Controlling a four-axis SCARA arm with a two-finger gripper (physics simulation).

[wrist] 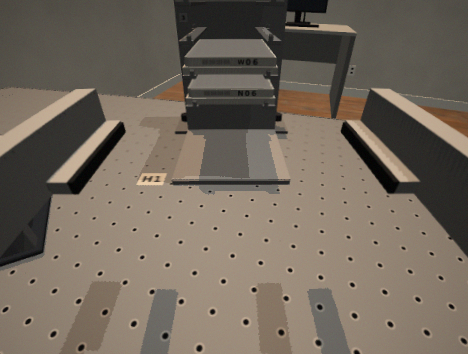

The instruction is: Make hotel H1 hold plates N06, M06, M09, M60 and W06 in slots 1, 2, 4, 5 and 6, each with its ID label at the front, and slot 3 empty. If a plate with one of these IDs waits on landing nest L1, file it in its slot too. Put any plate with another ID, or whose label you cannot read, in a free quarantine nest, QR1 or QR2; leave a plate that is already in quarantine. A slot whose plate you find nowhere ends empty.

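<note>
Hotel H1 (231, 116) stands ahead, with its H1 tag (151, 179) on the deck at its left front. Plate N06 (230, 93) lies level in the lowest visible slot, its label facing front. Plate W06 (230, 61) lies level in the slot directly above, label also at the front. The ledges above W06, beside a small number 3, hold no plate. The hotel's higher slots are cut off by the top of the view. My gripper (233, 108) is open and empty, its fingers wide apart in front of and above the hotel's base. Landing nest L1 and the quarantine nests do not show.
A perforated deck (227, 270) spreads in front of the hotel. The hotel's base plate (185, 162) sticks out towards me. A dark object (35, 245) shows below the left finger. A desk (325, 30) with a monitor (306, 6) stands behind on the right, near the wall.
</note>
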